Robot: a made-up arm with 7 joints.
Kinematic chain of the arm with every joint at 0, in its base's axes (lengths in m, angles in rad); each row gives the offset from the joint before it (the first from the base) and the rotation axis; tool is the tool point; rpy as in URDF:
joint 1: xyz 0.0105 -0.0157 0.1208 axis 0 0.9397 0.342
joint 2: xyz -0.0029 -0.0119 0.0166 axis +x
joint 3: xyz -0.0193 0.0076 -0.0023 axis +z
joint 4: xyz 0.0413 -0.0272 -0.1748 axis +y
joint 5: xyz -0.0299 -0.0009 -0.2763 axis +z
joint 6: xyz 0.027 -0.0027 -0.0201 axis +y
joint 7: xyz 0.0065 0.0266 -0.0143 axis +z
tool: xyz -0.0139 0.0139 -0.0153 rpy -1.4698 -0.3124 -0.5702
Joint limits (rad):
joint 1: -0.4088..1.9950
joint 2: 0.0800..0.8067
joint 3: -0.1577..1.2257
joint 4: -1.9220..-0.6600
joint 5: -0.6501..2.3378
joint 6: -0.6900..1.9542
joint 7: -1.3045..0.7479
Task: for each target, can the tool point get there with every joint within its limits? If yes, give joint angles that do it. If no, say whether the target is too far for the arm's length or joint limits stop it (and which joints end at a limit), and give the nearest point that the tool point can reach.
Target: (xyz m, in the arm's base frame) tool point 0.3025 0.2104 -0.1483
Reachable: yes | joints -0.0254 0.7465 -0.0071 -1.1176 2.0015 0.0103 0.3872
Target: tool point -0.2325 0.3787 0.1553
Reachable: yes | joints 1.6765 0.7036 1.0476 -1.0992 0.9540 0.0927 0.1433
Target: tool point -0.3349 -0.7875 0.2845
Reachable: no: too far | nearest point -0.3999 -0.2147 0.0824 | short by 0.611 m
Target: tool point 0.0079 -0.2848 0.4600
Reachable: no: joint limits stop it (at a limit: joint 1, joint 2, joint 3, joint 4, joint 5, joint 6, joint 7) | nearest point 0.2698 -0.1361 0.2060 | short by 0.394 m
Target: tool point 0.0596 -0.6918 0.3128
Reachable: no: too far | nearest point 0.2698 -0.1361 0.2060 | short by 0.604 m
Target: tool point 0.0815 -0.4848 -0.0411
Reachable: no: joint limits stop it (at a limit: joint 1, joint 2, joint 3, joint 5, joint 6) | nearest point 0.3272 -0.1619 0.0914 | short by 0.427 m
